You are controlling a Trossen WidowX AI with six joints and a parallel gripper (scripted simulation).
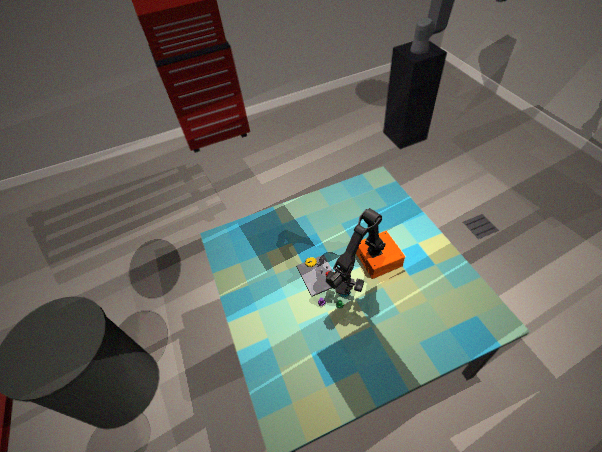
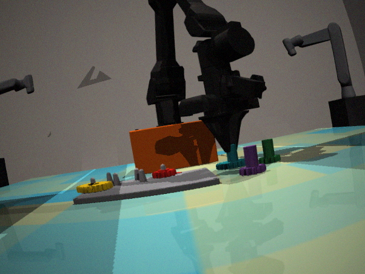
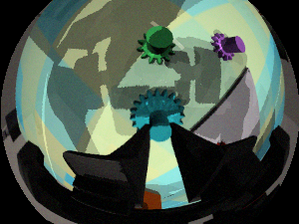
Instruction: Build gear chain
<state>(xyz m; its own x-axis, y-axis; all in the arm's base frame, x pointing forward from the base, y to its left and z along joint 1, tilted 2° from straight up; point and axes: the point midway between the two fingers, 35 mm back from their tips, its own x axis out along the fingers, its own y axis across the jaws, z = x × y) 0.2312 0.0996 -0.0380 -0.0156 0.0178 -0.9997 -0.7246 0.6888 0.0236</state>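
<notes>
The red gear lies 13 cm to the right of my gripper tip, 3 cm ahead of it and 1 cm below it. The rest, counted from my gripper tip: green gear (6 cm to the left, 6 cm ahead, 1 cm below); then red arrow (11 cm to the right, 2 cm below); then teal gear (1 cm below).
</notes>
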